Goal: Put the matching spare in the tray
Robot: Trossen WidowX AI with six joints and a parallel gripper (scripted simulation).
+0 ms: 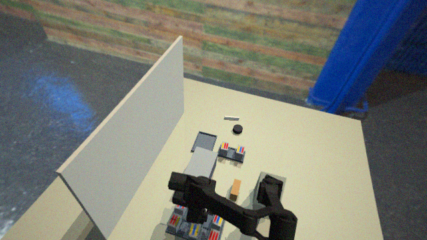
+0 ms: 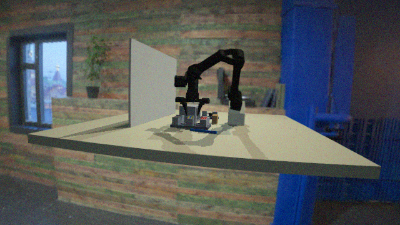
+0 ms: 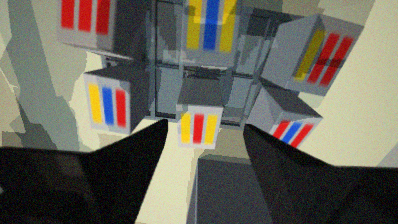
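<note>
Now: the mounted unit 15 cm to the right of my gripper tip, 7 cm ahead of it and 1 cm below it. From my gripper tip the other things lie so: grey wall panel (30 cm ahead, 17 cm above, 15 cm to the right); then blue pen (14 cm to the left, 11 cm behind, 5 cm below).
</note>
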